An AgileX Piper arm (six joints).
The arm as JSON. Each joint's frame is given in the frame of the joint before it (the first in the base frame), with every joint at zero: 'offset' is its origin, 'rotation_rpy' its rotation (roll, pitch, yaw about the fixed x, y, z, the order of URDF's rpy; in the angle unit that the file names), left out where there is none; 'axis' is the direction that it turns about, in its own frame. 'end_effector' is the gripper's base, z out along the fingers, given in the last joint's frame.
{
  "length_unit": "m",
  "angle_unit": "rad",
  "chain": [
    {
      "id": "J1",
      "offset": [
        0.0,
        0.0,
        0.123
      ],
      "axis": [
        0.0,
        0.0,
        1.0
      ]
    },
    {
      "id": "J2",
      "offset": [
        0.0,
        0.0,
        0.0
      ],
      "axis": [
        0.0,
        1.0,
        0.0
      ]
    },
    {
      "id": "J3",
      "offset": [
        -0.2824,
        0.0,
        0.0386
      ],
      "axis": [
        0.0,
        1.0,
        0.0
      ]
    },
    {
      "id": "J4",
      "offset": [
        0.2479,
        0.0,
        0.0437
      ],
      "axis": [
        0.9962,
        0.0,
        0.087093
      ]
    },
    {
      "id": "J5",
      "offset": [
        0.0,
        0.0,
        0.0
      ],
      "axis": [
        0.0,
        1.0,
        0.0
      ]
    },
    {
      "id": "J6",
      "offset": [
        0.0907,
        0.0,
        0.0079
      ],
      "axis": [
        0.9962,
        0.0,
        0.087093
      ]
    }
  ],
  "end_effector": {
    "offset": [
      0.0,
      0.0,
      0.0
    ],
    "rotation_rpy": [
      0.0,
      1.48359,
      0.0
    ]
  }
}
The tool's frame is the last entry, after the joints.
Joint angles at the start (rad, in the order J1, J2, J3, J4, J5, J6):
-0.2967, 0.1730, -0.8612, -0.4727, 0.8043, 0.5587
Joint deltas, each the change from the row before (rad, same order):
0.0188, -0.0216, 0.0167, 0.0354, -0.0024, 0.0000
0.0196, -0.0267, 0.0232, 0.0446, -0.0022, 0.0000
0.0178, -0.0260, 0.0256, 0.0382, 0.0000, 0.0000
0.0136, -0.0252, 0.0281, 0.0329, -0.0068, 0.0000
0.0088, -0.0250, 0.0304, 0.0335, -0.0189, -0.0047
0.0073, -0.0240, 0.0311, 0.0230, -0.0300, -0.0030
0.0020, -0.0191, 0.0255, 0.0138, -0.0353, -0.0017
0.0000, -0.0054, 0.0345, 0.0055, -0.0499, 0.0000
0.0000, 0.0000, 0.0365, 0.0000, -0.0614, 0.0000
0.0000, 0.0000, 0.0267, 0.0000, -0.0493, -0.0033
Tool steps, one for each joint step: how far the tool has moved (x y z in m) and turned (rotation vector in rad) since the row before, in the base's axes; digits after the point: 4 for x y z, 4 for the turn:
-0.0009, 0.0021, -0.0052, 0.0215, -0.0137, 0.0444
-0.0007, 0.0025, -0.0071, 0.0285, -0.0135, 0.0517
-0.0003, 0.0020, -0.0077, 0.0261, -0.0071, 0.0448
0.0002, 0.0018, -0.0076, 0.0203, -0.0085, 0.0384
0.0008, 0.0021, -0.0071, 0.0123, -0.0147, 0.0363
0.0010, 0.0016, -0.0061, 0.0031, -0.0224, 0.0291
0.0008, 0.0012, -0.0040, -0.0037, -0.0273, 0.0180
0.0054, 0.0001, -0.0047, -0.0082, -0.0180, 0.0127
0.0066, -0.0003, -0.0042, -0.0144, -0.0205, 0.0113
0.0046, 0.0000, -0.0028, -0.0149, -0.0180, 0.0089

